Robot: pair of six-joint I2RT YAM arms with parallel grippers.
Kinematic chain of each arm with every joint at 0, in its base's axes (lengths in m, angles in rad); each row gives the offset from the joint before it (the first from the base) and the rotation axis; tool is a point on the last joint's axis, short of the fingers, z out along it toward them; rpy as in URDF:
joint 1: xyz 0 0 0.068 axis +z
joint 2: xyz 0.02 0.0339 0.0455 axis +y
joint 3: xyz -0.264 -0.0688 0 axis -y
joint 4: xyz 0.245 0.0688 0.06 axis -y
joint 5: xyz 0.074 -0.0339 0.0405 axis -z
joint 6: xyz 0.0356 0 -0.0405 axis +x
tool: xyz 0 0 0 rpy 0 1.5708 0
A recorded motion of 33 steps. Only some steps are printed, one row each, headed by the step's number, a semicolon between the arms.
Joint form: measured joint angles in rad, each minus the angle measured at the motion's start. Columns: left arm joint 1, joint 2, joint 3, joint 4, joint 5, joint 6; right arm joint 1, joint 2, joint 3, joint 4, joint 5, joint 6.
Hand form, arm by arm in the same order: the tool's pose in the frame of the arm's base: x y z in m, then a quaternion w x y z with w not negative. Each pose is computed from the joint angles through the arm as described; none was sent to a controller.
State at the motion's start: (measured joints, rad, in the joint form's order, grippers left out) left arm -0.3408 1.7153 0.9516 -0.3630 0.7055 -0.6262; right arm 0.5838 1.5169 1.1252 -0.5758 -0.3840 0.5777
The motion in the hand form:
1: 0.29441 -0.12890 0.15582 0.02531 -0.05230 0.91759 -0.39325; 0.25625 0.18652 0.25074 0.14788 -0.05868 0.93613 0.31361
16: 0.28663 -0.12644 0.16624 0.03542 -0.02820 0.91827 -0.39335; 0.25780 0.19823 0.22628 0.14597 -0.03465 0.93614 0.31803
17: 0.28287 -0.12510 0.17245 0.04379 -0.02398 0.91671 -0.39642; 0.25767 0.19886 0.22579 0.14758 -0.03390 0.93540 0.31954
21: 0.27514 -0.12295 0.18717 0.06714 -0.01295 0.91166 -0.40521; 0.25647 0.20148 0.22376 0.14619 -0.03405 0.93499 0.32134
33: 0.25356 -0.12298 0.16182 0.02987 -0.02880 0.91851 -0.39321; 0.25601 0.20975 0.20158 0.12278 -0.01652 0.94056 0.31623
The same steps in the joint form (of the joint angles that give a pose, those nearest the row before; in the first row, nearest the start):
1: 0.0000 0.0069 0.0023 -0.0015 0.0000 0.0080; 0.0038 0.0000 -0.0030 0.0133 0.0050 0.0061
16: -0.0008 -0.0431 -0.0084 -0.0393 0.0015 0.0588; 0.0336 0.0446 -0.0633 0.1388 0.0282 0.0835
17: -0.0008 -0.0740 -0.0183 -0.0416 0.0015 0.0607; 0.0355 0.0446 -0.0668 0.1480 0.0294 0.0878
21: -0.0027 -0.1435 -0.0374 -0.0370 0.0011 0.0614; 0.0443 0.0484 -0.0721 0.1602 0.0301 0.0965
33: -0.0294 -0.1541 -0.1469 -0.0012 -0.0061 0.0267; 0.0656 0.1018 -0.1011 0.2094 0.0332 0.1480

